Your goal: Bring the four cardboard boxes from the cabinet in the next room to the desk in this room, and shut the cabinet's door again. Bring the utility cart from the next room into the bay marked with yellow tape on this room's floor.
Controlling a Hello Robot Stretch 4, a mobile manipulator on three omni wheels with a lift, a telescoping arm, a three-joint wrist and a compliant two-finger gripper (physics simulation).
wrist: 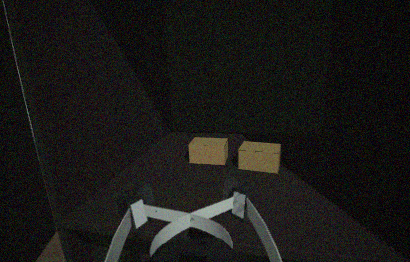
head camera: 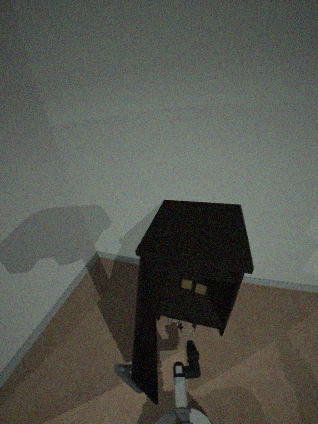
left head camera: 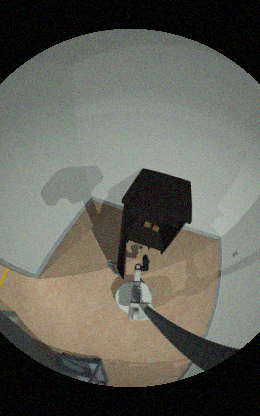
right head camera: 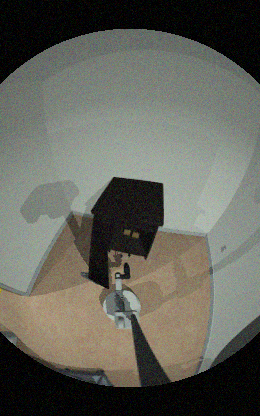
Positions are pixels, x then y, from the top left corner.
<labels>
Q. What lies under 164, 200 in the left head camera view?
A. A dark cabinet.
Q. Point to a dark cabinet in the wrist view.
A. At 114, 100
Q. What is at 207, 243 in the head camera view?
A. A dark cabinet.
</labels>
